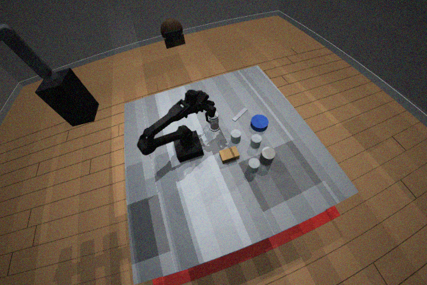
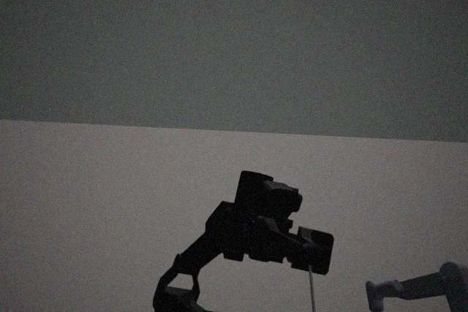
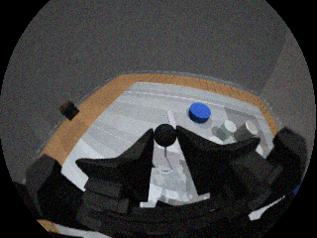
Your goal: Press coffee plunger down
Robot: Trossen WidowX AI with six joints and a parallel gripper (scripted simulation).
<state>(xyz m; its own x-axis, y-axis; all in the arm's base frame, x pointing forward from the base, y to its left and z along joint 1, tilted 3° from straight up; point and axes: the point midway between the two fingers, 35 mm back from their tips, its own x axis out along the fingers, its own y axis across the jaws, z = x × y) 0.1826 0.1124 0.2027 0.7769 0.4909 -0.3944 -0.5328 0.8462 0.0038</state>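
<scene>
The coffee press lies 2 cm behind my gripper tip, 1 cm to the left of it and 12 cm below it. The rest, counted from my gripper tip: tan box (3 cm ahead, 26 cm to the right, 22 cm below); then blue round lid (30 cm ahead, 7 cm to the right, 22 cm below).
</scene>
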